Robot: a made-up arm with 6 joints.
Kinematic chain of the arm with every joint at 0, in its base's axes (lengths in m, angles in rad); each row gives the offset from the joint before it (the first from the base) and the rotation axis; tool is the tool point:
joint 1: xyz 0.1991 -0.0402 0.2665 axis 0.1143 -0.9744 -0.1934
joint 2: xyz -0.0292 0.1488 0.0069 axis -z
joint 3: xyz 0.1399 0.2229 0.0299 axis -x
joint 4: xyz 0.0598 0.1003 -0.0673 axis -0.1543 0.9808 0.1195
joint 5: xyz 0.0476 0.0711 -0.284 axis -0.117 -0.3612 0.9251
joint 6: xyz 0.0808 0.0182 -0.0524 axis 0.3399 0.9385 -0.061
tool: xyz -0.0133 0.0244 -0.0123
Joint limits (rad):
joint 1: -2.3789..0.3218
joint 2: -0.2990..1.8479
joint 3: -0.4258..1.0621
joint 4: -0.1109..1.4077
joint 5: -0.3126..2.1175
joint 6: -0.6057..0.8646
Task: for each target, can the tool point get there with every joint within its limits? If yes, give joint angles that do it. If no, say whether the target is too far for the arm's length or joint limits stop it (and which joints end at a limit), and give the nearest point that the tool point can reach.
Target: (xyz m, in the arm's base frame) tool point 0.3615 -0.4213 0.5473
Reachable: no: joint limits stop it (at a limit: joint 1, joint 2, joint 3, joint 4, joint 5, joint 6) | nearest point 0.1680 -0.3379 0.5643 | short by 0.211 m
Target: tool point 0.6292 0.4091 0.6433
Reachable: no: joint limits stop it (at a limit: joint 1, joint 3, joint 4, joint 6) | nearest point 0.5765 0.3389 0.3610 | short by 0.296 m
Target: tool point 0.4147 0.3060 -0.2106
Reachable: yes | joints -0.3995 1.0723 -0.0840 0.6744 0.9916 -0.2582
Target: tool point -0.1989 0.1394 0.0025
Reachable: yes | joints -1.5196 1.2165 0.3184 0.7329 1.7763 0.6995
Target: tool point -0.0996 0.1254 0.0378
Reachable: yes | joints -1.0082 1.0471 0.7107 0.9797 0.0175 0.3712
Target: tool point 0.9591 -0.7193 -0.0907
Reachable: no: too far | nearest point 0.6694 -0.3947 0.0560 | short by 0.459 m
